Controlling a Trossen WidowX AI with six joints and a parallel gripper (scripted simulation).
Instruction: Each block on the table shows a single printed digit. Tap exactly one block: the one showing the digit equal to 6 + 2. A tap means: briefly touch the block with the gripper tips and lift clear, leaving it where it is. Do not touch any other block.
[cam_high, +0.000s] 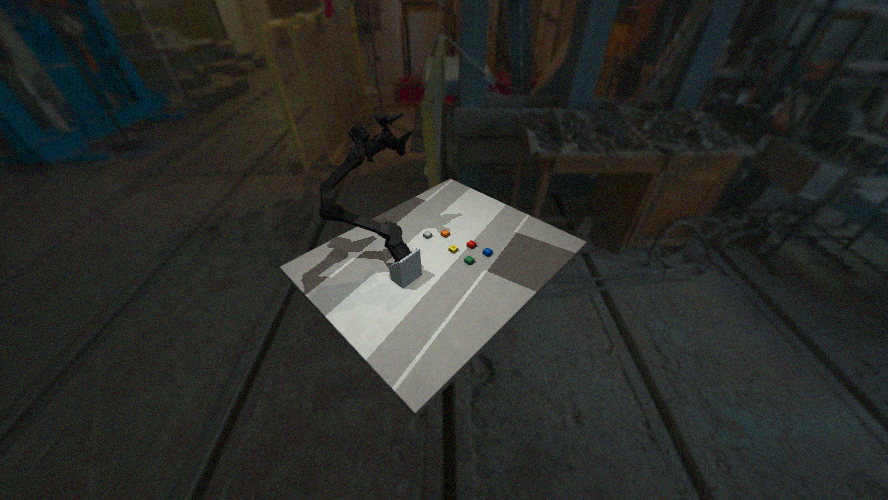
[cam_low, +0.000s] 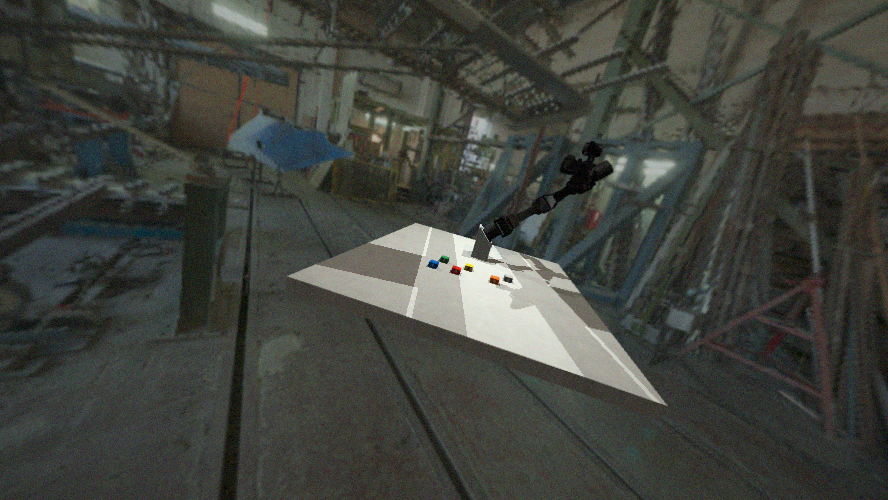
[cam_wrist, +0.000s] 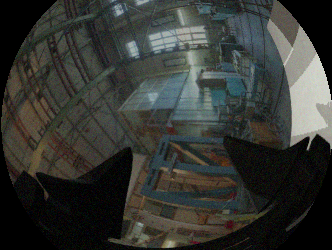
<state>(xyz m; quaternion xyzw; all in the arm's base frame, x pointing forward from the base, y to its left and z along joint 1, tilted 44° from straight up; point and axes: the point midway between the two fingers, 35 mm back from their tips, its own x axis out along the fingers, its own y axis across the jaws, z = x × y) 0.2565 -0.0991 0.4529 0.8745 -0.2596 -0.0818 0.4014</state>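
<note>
Now: the orange block 510 mm below my gripper tip, 170 mm to the right of it and 40 mm ahead of it. Also, from my gripper tip: grey block 510 mm below, 110 mm to the right, 30 mm behind; then red block 510 mm below, 320 mm to the right, 60 mm ahead; then yellow block 510 mm below, 270 mm to the right, 20 mm behind.
</note>
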